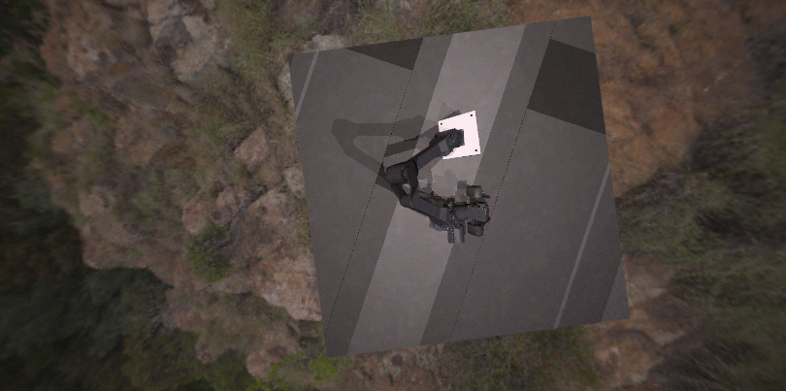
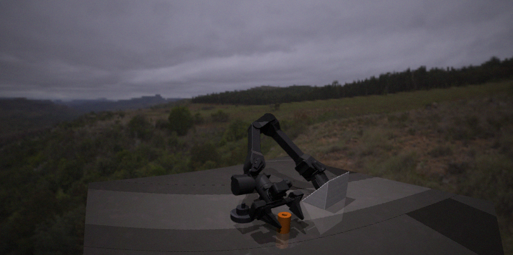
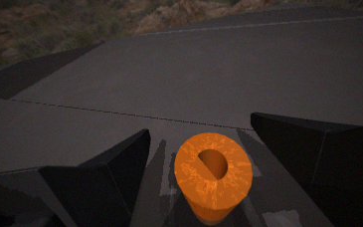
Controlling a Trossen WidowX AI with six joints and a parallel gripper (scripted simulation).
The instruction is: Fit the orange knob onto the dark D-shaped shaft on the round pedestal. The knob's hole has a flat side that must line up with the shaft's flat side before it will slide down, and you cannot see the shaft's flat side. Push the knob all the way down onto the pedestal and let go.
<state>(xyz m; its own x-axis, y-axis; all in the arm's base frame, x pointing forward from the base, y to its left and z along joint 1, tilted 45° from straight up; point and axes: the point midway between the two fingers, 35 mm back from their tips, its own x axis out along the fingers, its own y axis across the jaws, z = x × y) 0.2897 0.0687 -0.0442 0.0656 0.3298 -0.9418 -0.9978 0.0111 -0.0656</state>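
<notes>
The orange knob is 40 mm to the right of my gripper tip and 20 mm below it. From my gripper tip the other things lie so: round dark pedestal (180 mm to the right, 50 mm ahead, 10 mm below).
</notes>
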